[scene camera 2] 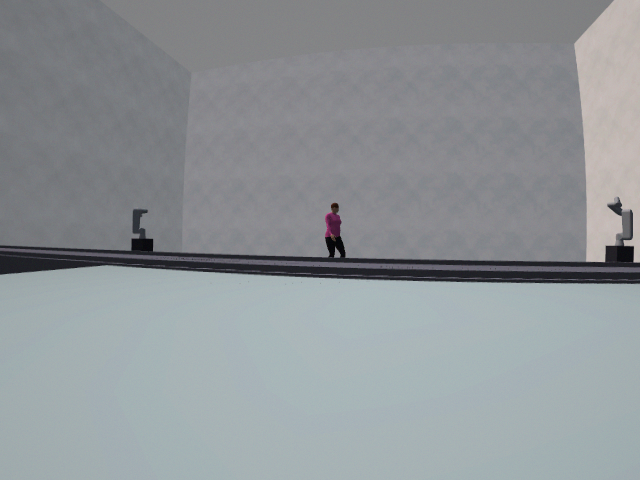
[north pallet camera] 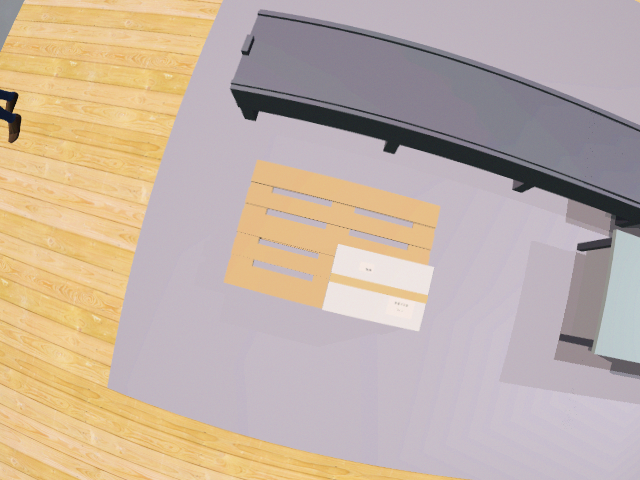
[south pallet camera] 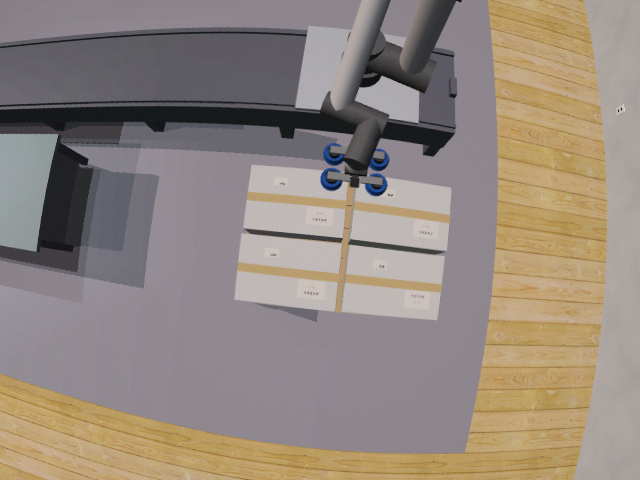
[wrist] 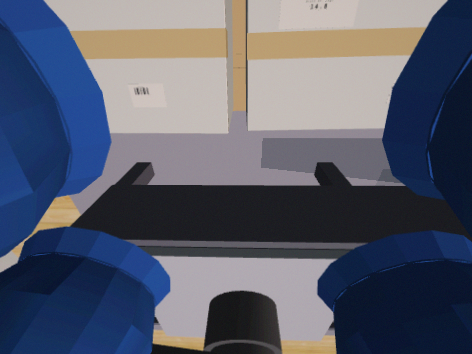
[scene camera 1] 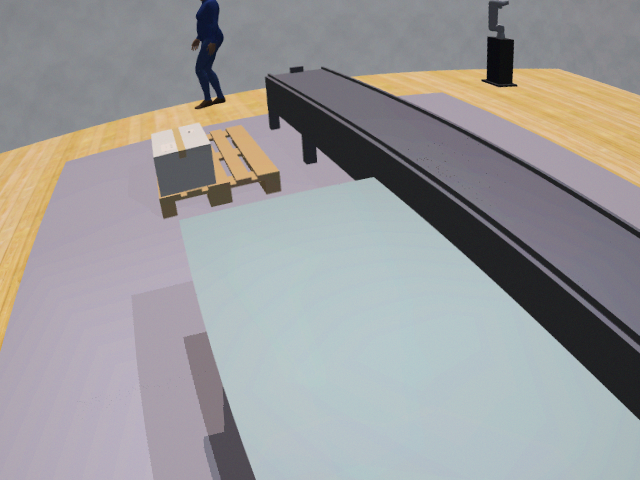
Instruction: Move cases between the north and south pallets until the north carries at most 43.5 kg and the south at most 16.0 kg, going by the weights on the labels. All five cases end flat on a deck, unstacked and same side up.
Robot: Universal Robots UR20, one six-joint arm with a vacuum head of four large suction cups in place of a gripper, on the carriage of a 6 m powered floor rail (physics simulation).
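Pixels of known places: hand, its tool point: (wrist: 243,215); arm's base, origin of its link: (wrist: 242,307).
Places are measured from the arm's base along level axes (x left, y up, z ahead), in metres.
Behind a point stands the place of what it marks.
Note:
A white taped case (scene camera 1: 185,167) {y -0.268, x -4.917, z 1.194 m} (north pallet camera: 377,284) {y -0.151, x -5.215, z 1.184 m} lies flat on a corner of the wooden north pallet (scene camera 1: 253,147) {y -0.426, x -5.443, z 0.643 m} (north pallet camera: 281,174) {y -0.426, x -5.921, z 0.660 m}. Several similar cases lie flat and unstacked on the south pallet (south pallet camera: 342,258) {y -0.427, x 0.013, z 1.074 m}. In the south pallet view, two are rail-side, left (south pallet camera: 292,219) {y -0.167, x -0.295, z 0.908 m} and right (south pallet camera: 395,227) {y -0.131, x 0.275, z 0.892 m}; two lie farther out, left (south pallet camera: 284,284) {y -0.149, x -0.295, z 1.268 m} and right (south pallet camera: 390,299) {y -0.171, x 0.295, z 1.290 m}. My vacuum head (south pallet camera: 355,169) {y 0.251, x 0.000, z 0.702 m} (wrist: 243,210) {y 0.251, x 0.000, z 0.702 m}, with four blue cups, hangs above the rail-side edge, over the gap; no case is attached. The rail-side left case's label (wrist: 318,11) {y -0.166, x -0.148, z 0.850 m} seems to read 14.8. Other weights are unreadable.
The dark floor rail (scene camera 1: 413,139) (north pallet camera: 423,87) (south pallet camera: 206,67) runs beside both pallets. The arm's carriage plate (south pallet camera: 320,62) {y -0.001, x -0.243, z -0.023 m} is at its south end. A pale table (scene camera 1: 387,310) {y -0.040, x -2.992, z 0.841 m} (scene camera 2: 320,361) {y -0.040, x -2.872, z 1.055 m} (north pallet camera: 622,299) {y -0.040, x -3.622, z 0.927 m} (south pallet camera: 25,191) {y -0.040, x -2.153, z 0.911 m} stands between the pallets. A person in blue (scene camera 1: 208,46) stands beyond the north pallet.

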